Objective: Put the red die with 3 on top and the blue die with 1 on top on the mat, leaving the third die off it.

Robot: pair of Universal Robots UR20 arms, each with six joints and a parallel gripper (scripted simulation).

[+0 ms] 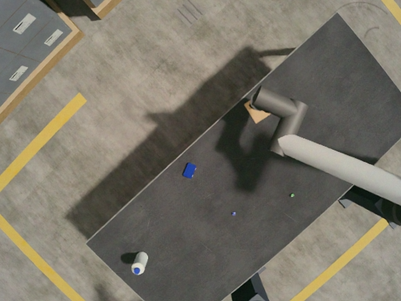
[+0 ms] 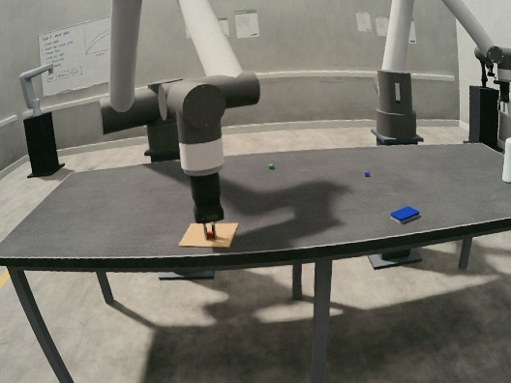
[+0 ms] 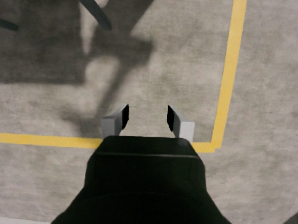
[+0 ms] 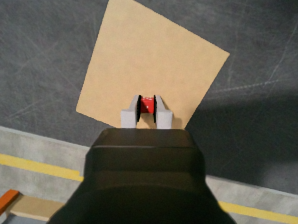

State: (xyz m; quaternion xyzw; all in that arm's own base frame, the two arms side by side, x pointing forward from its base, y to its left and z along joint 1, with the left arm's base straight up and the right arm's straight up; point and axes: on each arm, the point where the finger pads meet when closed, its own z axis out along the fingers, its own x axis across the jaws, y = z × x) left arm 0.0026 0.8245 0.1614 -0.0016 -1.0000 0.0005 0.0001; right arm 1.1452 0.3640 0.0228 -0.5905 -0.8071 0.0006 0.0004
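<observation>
Right now my right hand is 1 cm above the red die. From my right hand the other things lie so: tan mat 2 cm behind, 1 cm to the right, 2 cm below; then blue die 45 cm behind, 53 cm to the left, 1 cm below; then green die 59 cm behind, 16 cm to the left, 1 cm below.
</observation>
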